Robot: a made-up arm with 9 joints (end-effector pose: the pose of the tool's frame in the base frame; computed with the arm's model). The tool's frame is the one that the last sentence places. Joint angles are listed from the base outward.
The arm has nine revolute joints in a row. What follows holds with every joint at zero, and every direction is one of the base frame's. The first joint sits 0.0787 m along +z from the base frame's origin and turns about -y. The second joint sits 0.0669 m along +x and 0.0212 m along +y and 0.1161 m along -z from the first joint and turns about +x. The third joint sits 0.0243 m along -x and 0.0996 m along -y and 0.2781 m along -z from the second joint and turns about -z. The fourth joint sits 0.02 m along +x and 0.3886 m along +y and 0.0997 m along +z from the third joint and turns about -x. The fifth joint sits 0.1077 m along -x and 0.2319 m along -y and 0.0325 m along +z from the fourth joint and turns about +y. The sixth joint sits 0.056 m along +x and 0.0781 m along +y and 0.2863 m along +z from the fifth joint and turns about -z. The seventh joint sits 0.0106 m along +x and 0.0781 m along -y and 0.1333 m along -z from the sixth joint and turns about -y. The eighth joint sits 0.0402 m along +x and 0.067 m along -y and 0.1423 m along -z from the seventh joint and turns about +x. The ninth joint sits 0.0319 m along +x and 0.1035 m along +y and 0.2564 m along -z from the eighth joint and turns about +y. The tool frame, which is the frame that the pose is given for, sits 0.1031 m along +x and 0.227 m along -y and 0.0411 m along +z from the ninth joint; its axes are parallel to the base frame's.
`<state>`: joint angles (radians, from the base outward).
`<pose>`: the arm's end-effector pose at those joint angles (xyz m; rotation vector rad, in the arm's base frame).
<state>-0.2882 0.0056 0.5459 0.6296 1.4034 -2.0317 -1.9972 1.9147 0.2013</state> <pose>0.0356 -0.0238 0.0072 -0.0223 -2.6038 0.7607</pose>
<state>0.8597 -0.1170 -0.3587 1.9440 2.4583 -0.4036 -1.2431 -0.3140 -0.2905</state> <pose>-0.2887 0.5388 -0.1020 0.7552 1.4337 -1.3183</pose>
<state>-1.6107 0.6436 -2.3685 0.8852 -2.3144 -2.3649 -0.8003 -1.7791 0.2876</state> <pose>-0.7469 -0.4138 0.3324 -1.8058 -0.9864 -2.1590</pose>
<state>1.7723 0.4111 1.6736 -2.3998 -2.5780 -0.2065 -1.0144 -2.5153 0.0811</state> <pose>0.3374 0.4010 0.7448 1.8094 0.8512 -0.3312</pose>
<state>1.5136 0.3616 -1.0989 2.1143 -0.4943 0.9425 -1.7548 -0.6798 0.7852</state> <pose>0.2023 -0.3815 -0.4226 -0.1666 -0.8003 -1.2375</pose>
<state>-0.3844 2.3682 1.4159 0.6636 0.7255 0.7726 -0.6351 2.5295 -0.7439</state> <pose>0.2236 0.1578 -0.1099 1.3238 -1.3095 2.2758</pose>
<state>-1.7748 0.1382 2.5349 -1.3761 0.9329 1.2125 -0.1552 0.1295 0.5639</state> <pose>-0.7721 -0.0809 -0.3585 0.6054 -0.1453 -2.9749</pose>
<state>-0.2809 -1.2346 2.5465 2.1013 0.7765 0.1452 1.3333 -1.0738 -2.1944</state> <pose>0.5228 0.0580 0.5956 -1.3049 1.5399 0.7737</pose>
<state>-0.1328 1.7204 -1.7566 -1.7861 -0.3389 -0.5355 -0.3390 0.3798 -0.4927</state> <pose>-0.5529 0.4769 0.0546 -1.9640 -0.0111 -1.3638</pose>
